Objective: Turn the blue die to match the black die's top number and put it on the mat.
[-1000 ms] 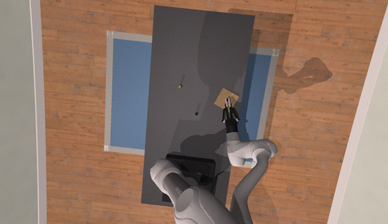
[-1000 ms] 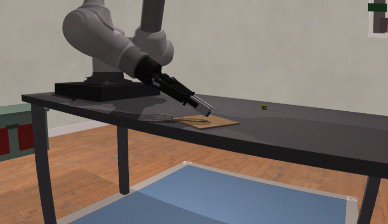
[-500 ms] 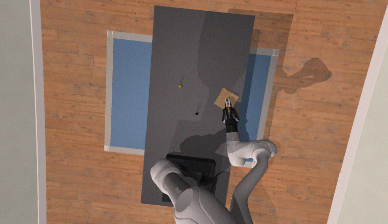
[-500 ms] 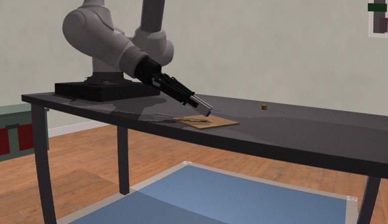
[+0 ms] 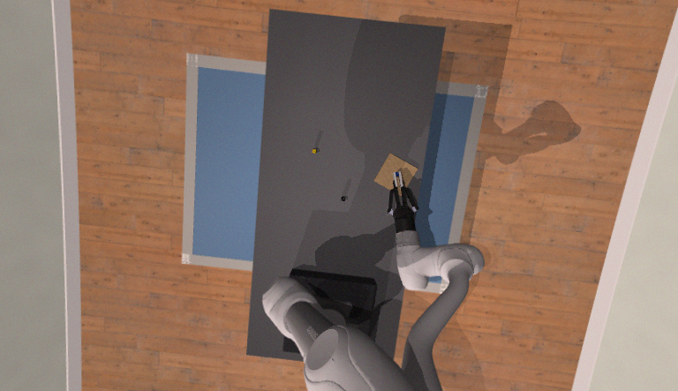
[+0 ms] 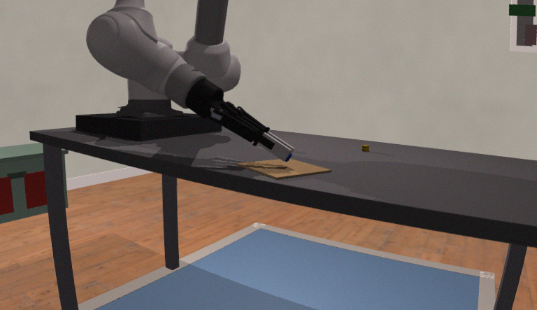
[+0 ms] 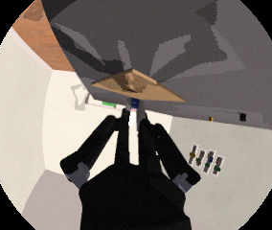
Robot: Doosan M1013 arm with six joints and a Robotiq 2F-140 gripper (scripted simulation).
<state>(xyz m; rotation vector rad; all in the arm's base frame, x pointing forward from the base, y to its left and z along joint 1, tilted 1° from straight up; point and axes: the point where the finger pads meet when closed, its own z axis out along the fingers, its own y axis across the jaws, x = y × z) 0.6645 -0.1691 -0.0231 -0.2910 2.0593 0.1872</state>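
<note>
My hand is 40 mm above the tan mat, 20 mm short of it and 10 mm to the right of it. The rest, counted from my hand: yellow die 370 mm to the left, 50 mm ahead, 40 mm below; blue die 20 mm below, 20 mm ahead, 10 mm to the left; black die 210 mm to the left, 130 mm behind, 40 mm below.
</note>
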